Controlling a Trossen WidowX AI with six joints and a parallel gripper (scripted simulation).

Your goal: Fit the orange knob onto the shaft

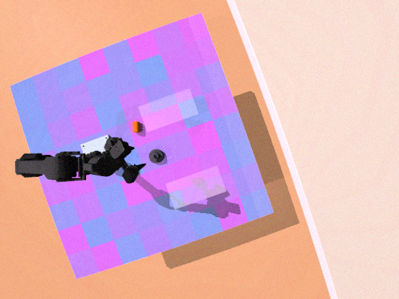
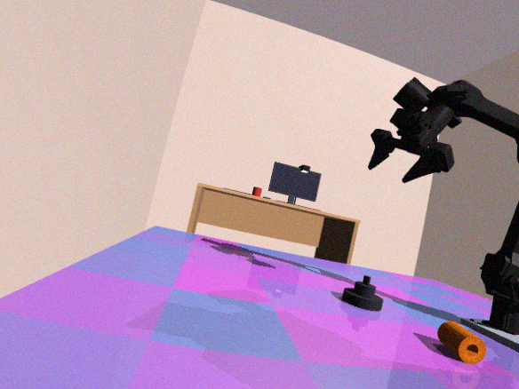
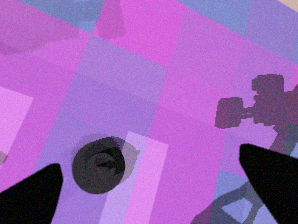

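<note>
Right now my gripper tip is 3 cm past the orange knob, 20 cm to the right of it and 26 cm above it. From my gripper tip the other things lie so: round pedestal 2 cm behind, 1 cm to the right, 25 cm below.
</note>
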